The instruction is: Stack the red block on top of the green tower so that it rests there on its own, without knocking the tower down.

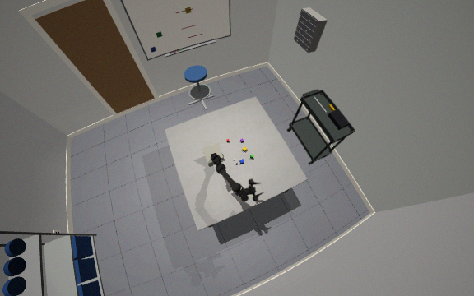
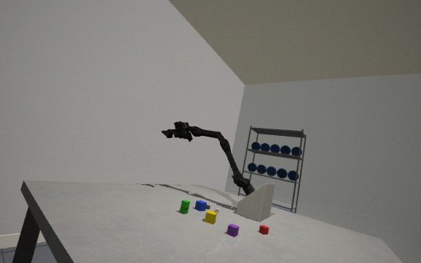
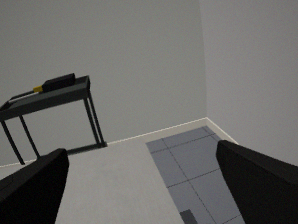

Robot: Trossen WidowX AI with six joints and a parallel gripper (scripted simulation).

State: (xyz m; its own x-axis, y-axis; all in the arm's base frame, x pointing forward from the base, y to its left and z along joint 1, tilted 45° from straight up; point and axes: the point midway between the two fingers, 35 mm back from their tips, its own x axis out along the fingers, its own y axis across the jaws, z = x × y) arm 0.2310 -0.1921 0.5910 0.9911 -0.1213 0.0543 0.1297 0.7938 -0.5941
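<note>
Now: the red block 720 mm to the left of my gripper tip, 360 mm below it and 60 mm behind it. From my gripper tip the other things lie so: blue block (410 mm to the left, 350 mm below, 10 mm behind); then purple block (660 mm to the left, 360 mm below, 100 mm ahead); then yellow block (540 mm to the left, 350 mm below, 80 mm ahead).
</note>
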